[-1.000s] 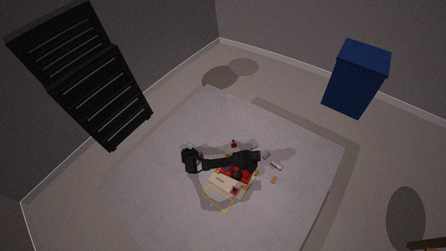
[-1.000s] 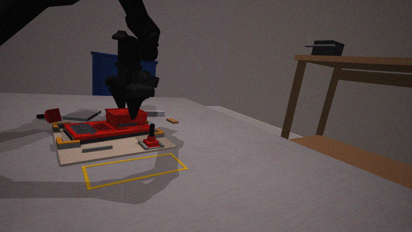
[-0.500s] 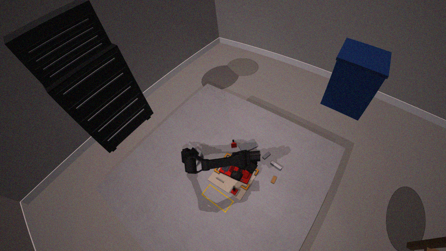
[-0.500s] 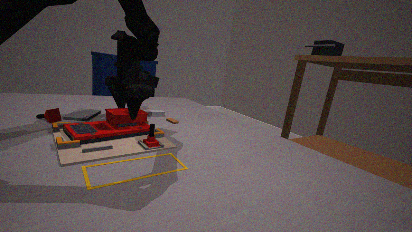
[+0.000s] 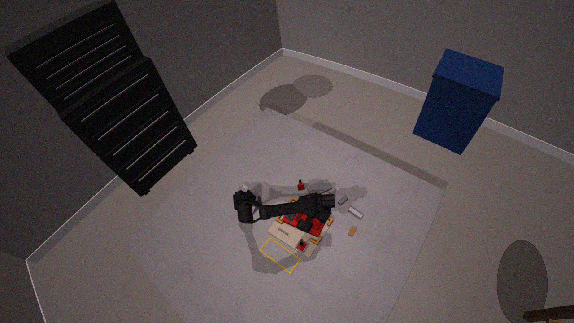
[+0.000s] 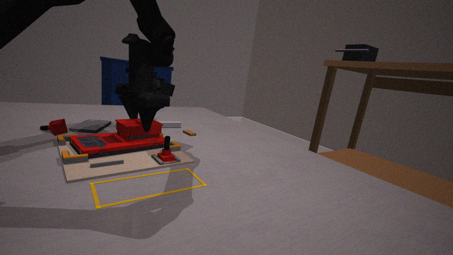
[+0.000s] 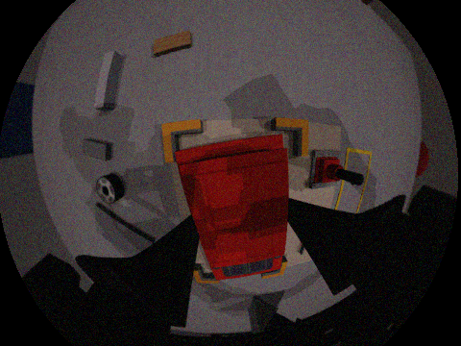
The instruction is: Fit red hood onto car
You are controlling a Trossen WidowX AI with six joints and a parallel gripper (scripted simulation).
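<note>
Now: gripper tip right at the red hood. The rest, counted from my gripper tip: small wooden block 18 cm ahead, 10 cm to the left, 5 cm below; then pale baseplate 4 cm below, 3 cm to the right, 3 cm behind; then grey engine block 3 cm below.
</note>
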